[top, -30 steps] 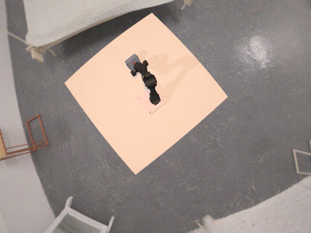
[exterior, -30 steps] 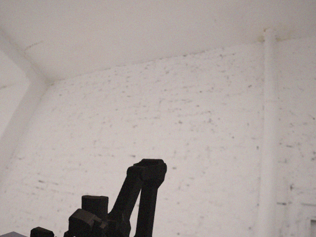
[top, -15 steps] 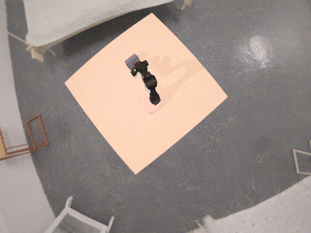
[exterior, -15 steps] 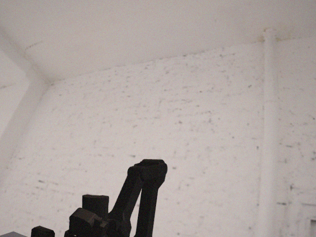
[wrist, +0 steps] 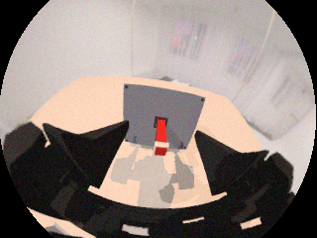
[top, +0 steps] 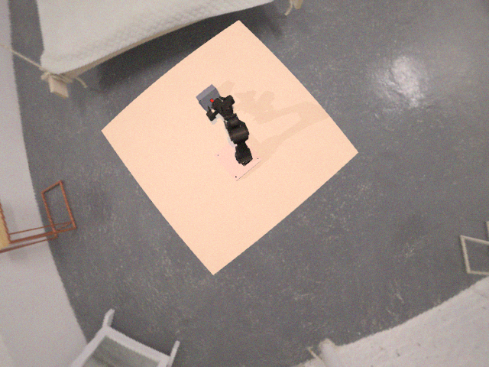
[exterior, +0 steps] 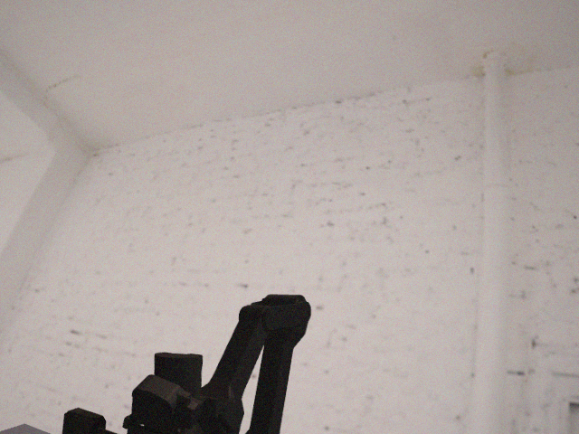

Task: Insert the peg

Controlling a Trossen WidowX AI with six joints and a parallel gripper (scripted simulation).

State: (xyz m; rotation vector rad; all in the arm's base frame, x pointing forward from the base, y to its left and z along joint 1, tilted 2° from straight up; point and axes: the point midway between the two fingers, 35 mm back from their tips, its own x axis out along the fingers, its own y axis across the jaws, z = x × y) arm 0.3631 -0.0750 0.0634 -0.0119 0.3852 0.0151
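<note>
Right now my gripper tip is 1 cm past the red peg and 1 cm above it. From my gripper tip the other things lie so: grey sloped panel: 5 cm ahead, 3 cm below.
</note>
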